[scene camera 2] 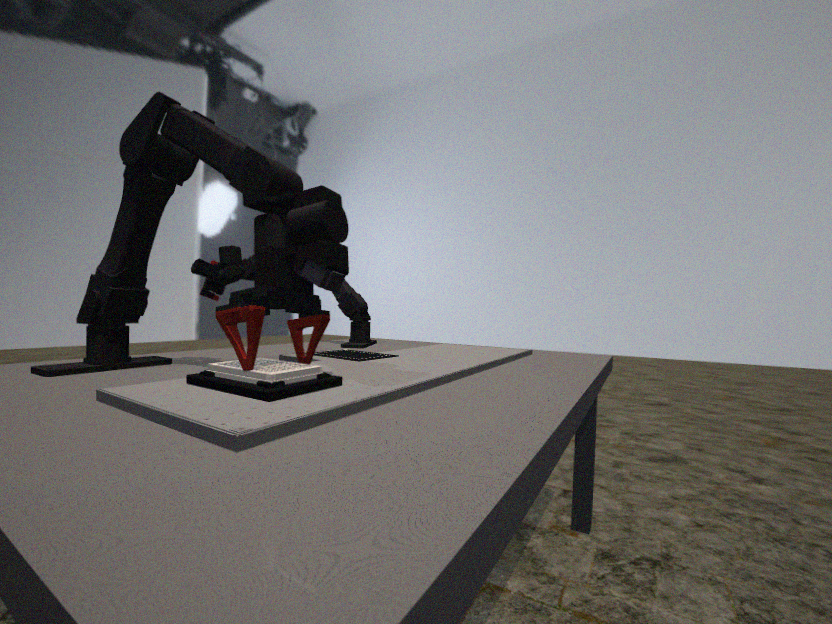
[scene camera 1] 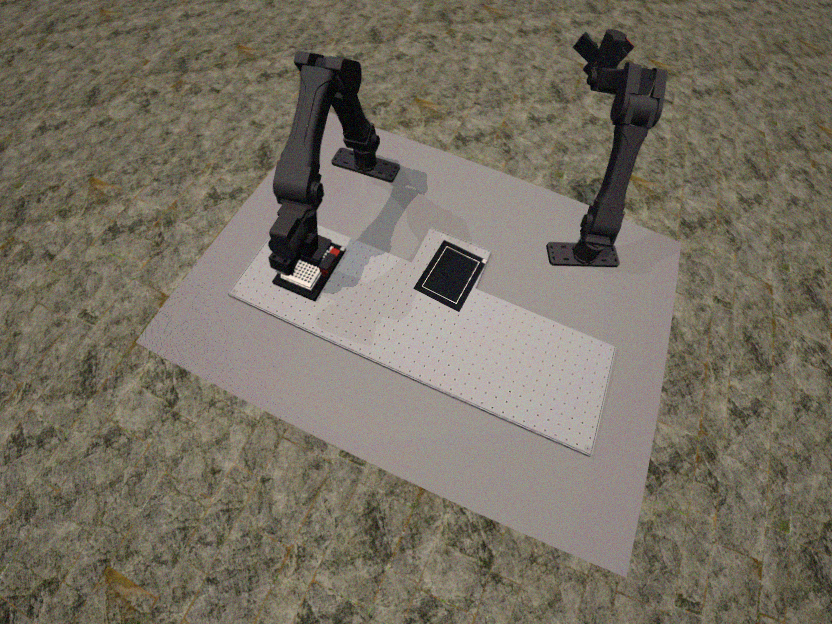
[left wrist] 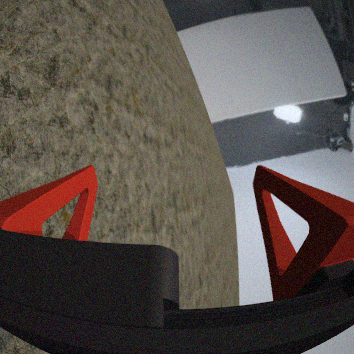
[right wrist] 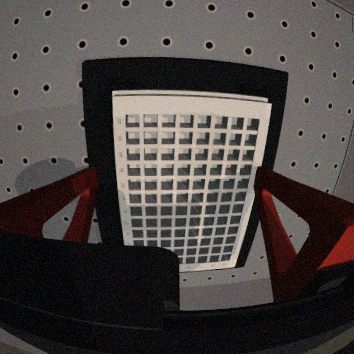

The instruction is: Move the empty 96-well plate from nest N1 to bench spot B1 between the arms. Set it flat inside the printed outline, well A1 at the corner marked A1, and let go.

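Seen in the pictures: left gripper, fingertip midpoint: (scene camera 2: 205, 283) (left wrist: 174, 174); right gripper, fingertip midpoint: (scene camera 2: 278, 369) (scene camera 1: 307, 268) (right wrist: 175, 174); left arm's base, origin of the base link: (scene camera 2: 360, 345) (scene camera 1: 582, 255); right arm's base, origin of the base link: (scene camera 2: 107, 367) (scene camera 1: 365, 165).
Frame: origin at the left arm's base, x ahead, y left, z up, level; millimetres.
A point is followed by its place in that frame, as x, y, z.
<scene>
The white 96-well plate (scene camera 1: 303, 274) {98, -738, 39} (scene camera 2: 288, 370) {109, -766, 40} (right wrist: 190, 106) {113, -751, 39} sits in the black nest N1 (scene camera 1: 294, 289) {132, -759, 25} (scene camera 2: 268, 391) {109, -816, 24} (right wrist: 185, 73) {128, -756, 25}. My right gripper (scene camera 1: 305, 265) {79, -730, 34} (scene camera 2: 276, 364) {79, -730, 34} (right wrist: 175, 174) {79, -730, 34} is open and points down over the plate, its red fingertips low at the plate's two long sides. The right wrist view shows nothing gripped. The black spot B1 (scene camera 1: 451, 272) {72, -372, 15} (scene camera 2: 362, 355) {105, -385, 15} with its printed white outline lies near the middle of the board. A small white tag (scene camera 1: 485, 259) {29, -279, 12} is at its upper right corner; its lettering is unreadable. My left gripper (scene camera 1: 602, 51) {-656, 160, 198} (scene camera 2: 209, 279) {-656, 160, 198} (left wrist: 174, 174) {-656, 160, 198} is open, empty and raised high.
The perforated board (scene camera 1: 510, 355) {292, -243, 13} (scene camera 2: 403, 376) {228, -616, 13} carries the nest and B1 and has a raised edge above the grey table (scene camera 1: 403, 429) {456, -493, 0} (scene camera 2: 376, 483) {260, -961, 0}. The left arm's base (scene camera 1: 561, 253) {2, -65, 10} stands to the right of B1 in scene camera 1. The right arm's base (scene camera 1: 384, 171) {-272, -552, 10} is at the upper left.
</scene>
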